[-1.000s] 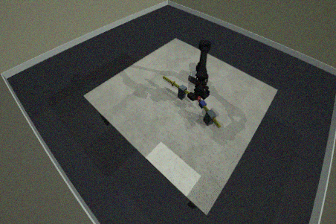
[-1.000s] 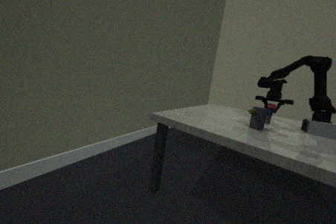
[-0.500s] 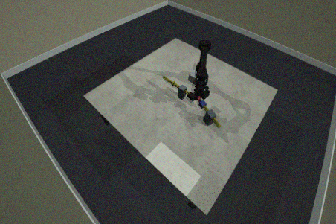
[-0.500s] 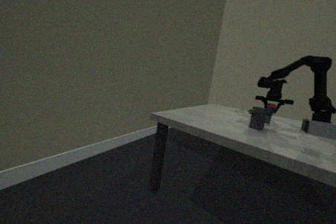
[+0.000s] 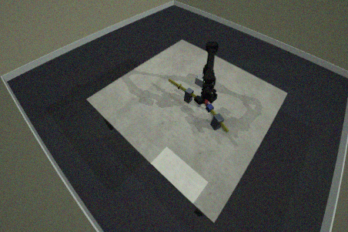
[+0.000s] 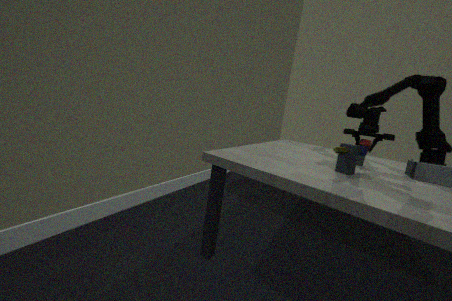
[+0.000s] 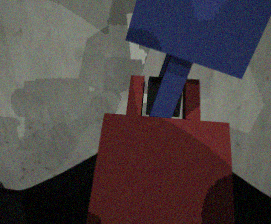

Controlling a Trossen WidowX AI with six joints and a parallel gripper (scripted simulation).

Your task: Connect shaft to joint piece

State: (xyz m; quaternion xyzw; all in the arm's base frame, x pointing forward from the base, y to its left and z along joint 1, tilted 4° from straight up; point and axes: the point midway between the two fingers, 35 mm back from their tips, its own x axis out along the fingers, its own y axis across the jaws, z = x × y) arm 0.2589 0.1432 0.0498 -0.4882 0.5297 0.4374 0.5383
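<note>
Right now my gripper tip is 3 cm below the dark red square joint piece and 1 cm to the right of it.
</note>
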